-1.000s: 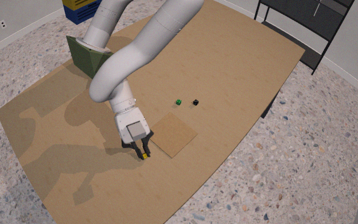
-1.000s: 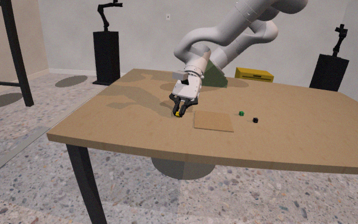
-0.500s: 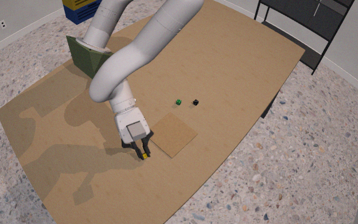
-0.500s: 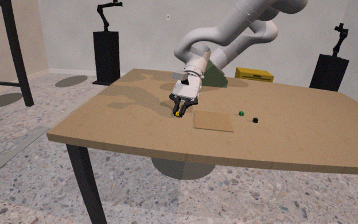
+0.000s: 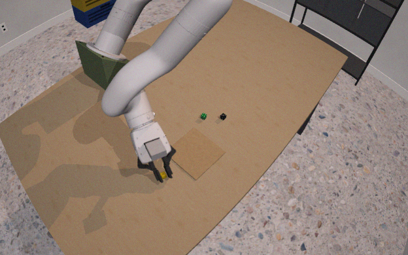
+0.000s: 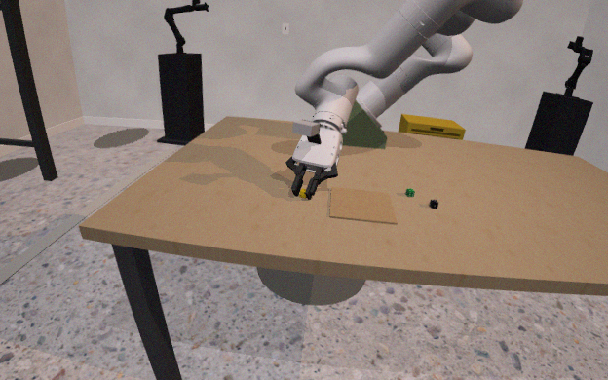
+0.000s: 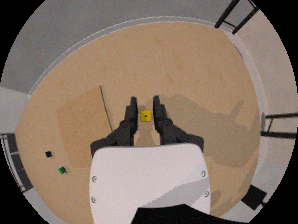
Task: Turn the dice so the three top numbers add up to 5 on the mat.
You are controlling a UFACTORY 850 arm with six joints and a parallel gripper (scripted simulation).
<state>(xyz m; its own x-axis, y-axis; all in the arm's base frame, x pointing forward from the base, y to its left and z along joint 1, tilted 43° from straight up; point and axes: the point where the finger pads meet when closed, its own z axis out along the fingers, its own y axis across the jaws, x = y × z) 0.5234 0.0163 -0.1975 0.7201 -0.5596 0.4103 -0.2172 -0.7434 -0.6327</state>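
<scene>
Right now the yellow die is 20 mm below my hand. Round my hand: green die (250 mm to the left, 90 mm behind, 20 mm below); tan mat (130 mm to the left, 20 mm below); black die (300 mm to the left, 40 mm behind, 20 mm below).
</scene>
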